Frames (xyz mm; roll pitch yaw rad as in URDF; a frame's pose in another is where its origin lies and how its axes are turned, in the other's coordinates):
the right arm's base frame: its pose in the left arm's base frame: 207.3 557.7 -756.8 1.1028 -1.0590 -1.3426
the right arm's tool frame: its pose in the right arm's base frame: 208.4 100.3 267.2 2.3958 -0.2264 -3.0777
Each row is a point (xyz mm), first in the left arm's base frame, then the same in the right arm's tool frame.
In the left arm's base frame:
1: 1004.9 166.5 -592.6
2: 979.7 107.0 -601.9
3: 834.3 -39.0 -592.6
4: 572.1 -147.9 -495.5
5: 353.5 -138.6 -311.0
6: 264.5 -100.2 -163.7
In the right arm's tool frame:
1: -433.7 -798.0 616.3
2: -444.3 -834.6 563.3
3: -468.5 -870.8 361.7
4: -508.8 -781.6 78.1
5: -582.8 -578.0 -109.0
6: -656.8 -430.0 -169.9

